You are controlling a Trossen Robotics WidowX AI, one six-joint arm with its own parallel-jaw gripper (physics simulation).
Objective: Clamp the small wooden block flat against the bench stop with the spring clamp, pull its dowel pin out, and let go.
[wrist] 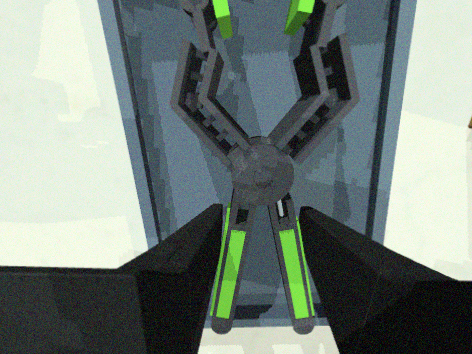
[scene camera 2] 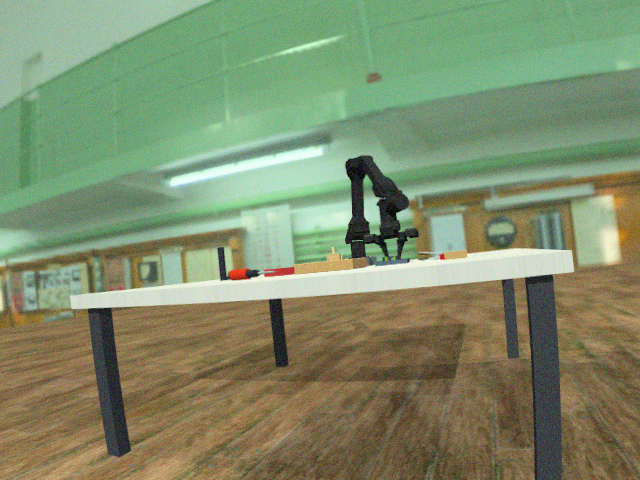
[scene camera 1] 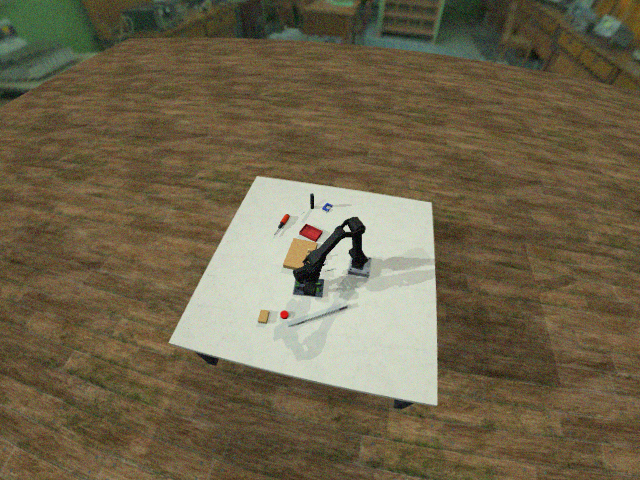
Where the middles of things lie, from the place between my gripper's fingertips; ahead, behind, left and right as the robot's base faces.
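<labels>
The wooden board (scene camera 2: pixel 346 264) is 18 cm to the right of my hand, 13 cm ahead of it and 1 cm above it. As for the spring clamp (wrist: pixel 261 172), my hand is 1 cm to the right of it and 2 cm short of it. Going by their middles, the spring clamp is the nearest to my hand of the things named here.
</labels>
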